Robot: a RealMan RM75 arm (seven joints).
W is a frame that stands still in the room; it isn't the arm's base.
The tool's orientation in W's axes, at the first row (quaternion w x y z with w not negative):
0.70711 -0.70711 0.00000 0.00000
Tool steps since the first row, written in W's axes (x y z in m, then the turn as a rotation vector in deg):
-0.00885 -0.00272 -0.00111 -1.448 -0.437 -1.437
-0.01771 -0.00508 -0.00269 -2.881 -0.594 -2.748
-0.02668 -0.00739 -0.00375 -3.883 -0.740 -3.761
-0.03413 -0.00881 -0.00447 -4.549 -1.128 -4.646
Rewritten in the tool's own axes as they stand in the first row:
-0.00885 0.00111 -0.00272 -1.448 1.437 -0.437
-0.01771 0.00269 -0.00508 -2.881 2.748 -0.594
-0.02668 0.00375 -0.00739 -3.883 3.761 -0.740
-0.03413 0.00447 -0.00881 -4.549 4.646 -1.128

